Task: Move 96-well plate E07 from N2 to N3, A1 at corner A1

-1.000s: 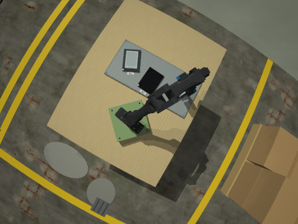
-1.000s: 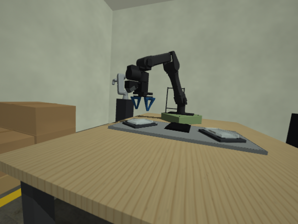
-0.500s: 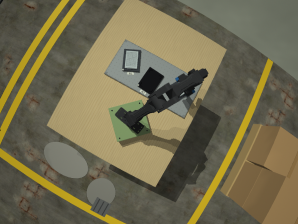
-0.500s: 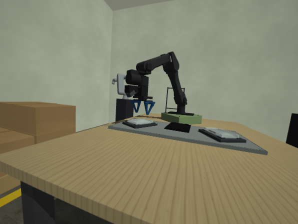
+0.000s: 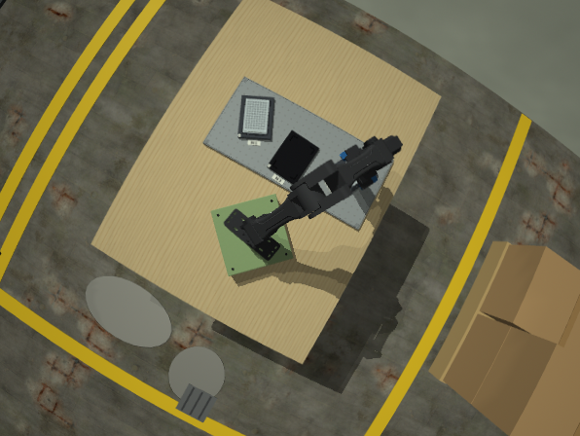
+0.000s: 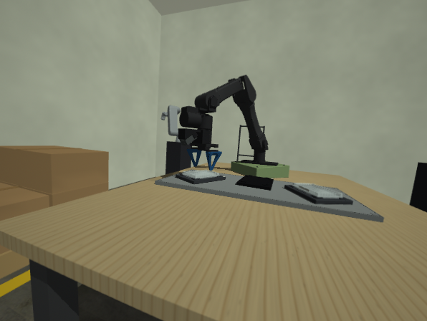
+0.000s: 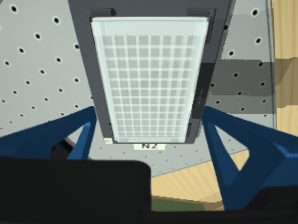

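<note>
Now: the black nest N2 40 mm below my hand. Also, from my hand: black nest N3: 90 mm behind, 200 mm to the left, 40 mm below; N2 label: 90 mm behind, 30 mm to the left, 50 mm below; N1 label: 140 mm behind, 340 mm to the left, 50 mm below.
</note>
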